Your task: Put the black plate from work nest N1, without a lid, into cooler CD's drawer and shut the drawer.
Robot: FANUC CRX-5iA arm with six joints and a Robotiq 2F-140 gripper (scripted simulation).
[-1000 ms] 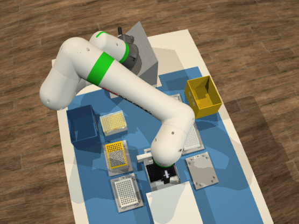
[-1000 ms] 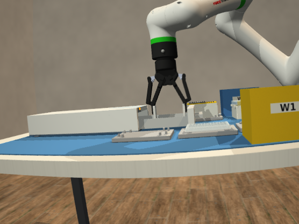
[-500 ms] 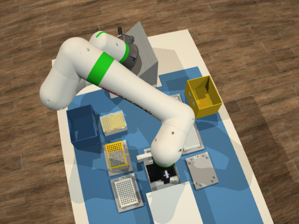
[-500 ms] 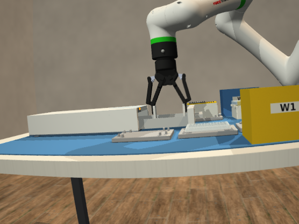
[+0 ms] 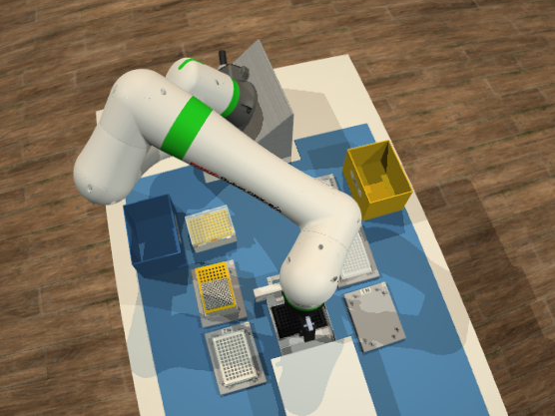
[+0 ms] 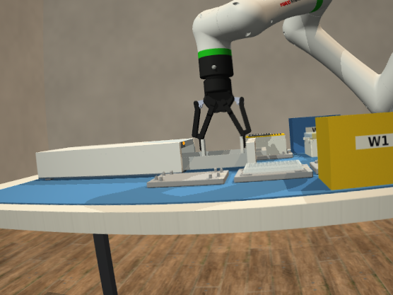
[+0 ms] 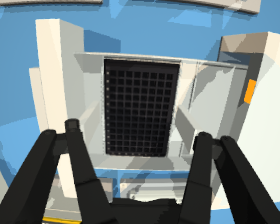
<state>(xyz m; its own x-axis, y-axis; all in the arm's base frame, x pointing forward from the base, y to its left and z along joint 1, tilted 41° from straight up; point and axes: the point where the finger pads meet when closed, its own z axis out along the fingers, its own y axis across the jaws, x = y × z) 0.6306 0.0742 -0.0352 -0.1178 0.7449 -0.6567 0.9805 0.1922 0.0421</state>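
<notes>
My gripper is now 2 cm above the black plate. Also, from my hand: cooler CD 17 cm ahead, 2 cm to the left, 1 cm below; drawer 4 cm ahead, 2 cm below; yellow tip box 10 cm behind, 21 cm to the right, 2 cm above.
</notes>
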